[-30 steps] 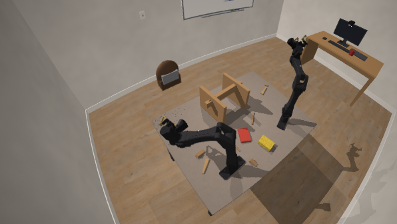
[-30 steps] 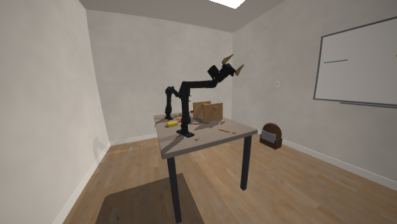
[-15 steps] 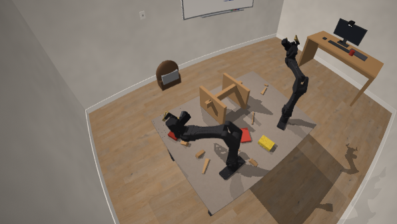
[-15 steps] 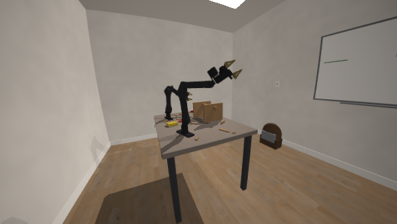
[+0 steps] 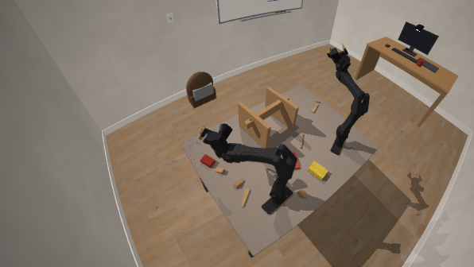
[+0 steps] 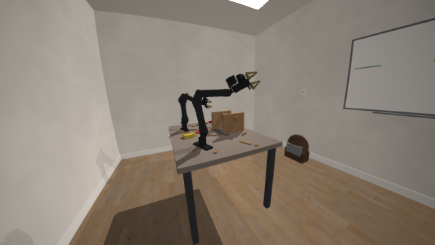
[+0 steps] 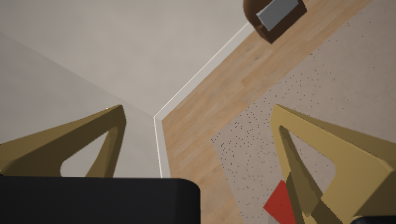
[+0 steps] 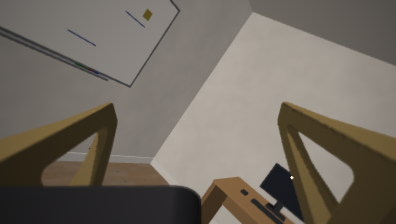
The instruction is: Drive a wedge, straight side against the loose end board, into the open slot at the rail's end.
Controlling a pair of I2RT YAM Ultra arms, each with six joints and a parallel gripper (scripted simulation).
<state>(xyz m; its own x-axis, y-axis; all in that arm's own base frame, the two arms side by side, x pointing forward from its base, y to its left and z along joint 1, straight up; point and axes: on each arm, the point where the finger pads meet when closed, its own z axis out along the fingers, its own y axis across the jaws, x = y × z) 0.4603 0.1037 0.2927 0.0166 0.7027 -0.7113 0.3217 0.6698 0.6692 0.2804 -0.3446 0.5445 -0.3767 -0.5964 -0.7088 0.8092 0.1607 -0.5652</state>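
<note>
My right gripper is now 90 mm short of the rail, 560 mm to the right of it and 390 mm above it. From my right hand the other things lie so: red block (110 mm ahead, 1060 mm to the left, 530 mm below).
</note>
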